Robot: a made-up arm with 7 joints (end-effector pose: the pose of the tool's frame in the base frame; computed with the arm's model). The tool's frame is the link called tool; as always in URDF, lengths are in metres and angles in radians.
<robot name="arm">
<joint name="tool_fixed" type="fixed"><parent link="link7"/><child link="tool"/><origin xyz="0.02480 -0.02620 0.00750" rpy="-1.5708 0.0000 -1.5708"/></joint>
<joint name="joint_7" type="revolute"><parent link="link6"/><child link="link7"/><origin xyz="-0.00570 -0.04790 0.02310" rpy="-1.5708 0.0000 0.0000"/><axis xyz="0 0 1"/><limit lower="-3.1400" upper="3.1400"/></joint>
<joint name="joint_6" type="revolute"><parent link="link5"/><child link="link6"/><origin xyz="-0.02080 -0.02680 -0.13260" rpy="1.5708 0.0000 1.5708"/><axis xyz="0 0 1"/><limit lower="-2.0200" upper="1.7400"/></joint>
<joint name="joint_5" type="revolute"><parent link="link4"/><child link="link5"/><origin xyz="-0.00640 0.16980 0.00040" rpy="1.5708 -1.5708 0.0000"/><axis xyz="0 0 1"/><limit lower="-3.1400" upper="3.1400"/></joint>
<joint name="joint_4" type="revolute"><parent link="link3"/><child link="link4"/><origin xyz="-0.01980 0.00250 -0.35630" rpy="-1.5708 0.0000 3.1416"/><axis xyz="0 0 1"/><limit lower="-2.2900" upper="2.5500"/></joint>
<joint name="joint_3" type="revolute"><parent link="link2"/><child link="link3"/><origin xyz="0.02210 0.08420 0.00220" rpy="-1.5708 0.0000 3.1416"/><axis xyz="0 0 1"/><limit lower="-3.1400" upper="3.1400"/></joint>
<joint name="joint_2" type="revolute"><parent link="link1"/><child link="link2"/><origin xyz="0.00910 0.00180 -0.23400" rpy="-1.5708 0.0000 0.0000"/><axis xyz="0 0 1"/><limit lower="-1.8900" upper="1.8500"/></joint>
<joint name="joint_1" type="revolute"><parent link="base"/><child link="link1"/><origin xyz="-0.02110 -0.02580 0.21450" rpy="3.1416 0.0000 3.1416"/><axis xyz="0 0 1"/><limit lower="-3.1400" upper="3.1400"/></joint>
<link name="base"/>
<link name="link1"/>
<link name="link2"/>
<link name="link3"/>
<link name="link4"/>
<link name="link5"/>
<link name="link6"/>
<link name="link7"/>
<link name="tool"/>
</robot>
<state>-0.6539 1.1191 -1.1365 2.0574 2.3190 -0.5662 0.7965</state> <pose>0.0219 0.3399 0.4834 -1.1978 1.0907 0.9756</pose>
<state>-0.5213 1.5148 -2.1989 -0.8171 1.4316 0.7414 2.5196</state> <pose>0.6565 0.1006 0.3396 0.2304 1.9027 -1.4994</pose>
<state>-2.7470 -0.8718 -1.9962 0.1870 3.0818 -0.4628 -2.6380</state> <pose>0.5163 -0.3719 0.8601 2.0993 0.3644 -1.4241</pose>
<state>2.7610 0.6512 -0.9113 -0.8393 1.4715 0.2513 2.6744</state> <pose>-0.2917 0.0961 1.1016 0.3226 1.1861 0.9678</pose>
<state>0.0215 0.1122 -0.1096 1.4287 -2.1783 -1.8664 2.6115</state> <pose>0.2588 -0.0325 0.8306 -2.1151 -0.1803 1.3451</pose>
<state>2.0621 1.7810 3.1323 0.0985 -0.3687 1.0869 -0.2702</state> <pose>-0.3939 -0.6568 0.3311 -0.4033 1.4241 2.1913</pose>
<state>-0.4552 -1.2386 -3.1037 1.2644 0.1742 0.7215 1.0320</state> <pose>-0.5634 -0.2620 0.3229 -1.4025 -0.0343 0.0245</pose>
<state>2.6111 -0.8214 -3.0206 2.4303 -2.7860 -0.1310 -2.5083</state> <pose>0.1893 0.0459 0.4231 -0.0075 -1.8312 2.3099</pose>
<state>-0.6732 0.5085 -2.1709 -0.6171 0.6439 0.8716 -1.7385</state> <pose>0.4272 0.0832 1.0497 0.6380 -0.2275 -0.4313</pose>
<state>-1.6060 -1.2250 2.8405 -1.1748 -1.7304 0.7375 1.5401</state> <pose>-0.0821 -0.4966 0.9040 1.4548 0.6011 -0.0959</pose>
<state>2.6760 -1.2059 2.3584 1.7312 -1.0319 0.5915 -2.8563</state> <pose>0.3060 0.3642 0.3179 -1.0270 1.9279 0.0614</pose>
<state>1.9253 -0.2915 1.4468 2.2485 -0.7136 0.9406 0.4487</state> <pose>-0.1905 0.0920 0.6860 -1.8775 1.0224 -1.8787</pose>
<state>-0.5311 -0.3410 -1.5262 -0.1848 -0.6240 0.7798 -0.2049</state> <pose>-0.2540 -0.2523 1.1421 1.7404 -2.1071 -0.9917</pose>
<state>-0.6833 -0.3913 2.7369 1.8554 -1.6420 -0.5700 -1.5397</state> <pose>-0.3423 -0.3369 0.6646 -0.2031 -0.8042 2.0007</pose>
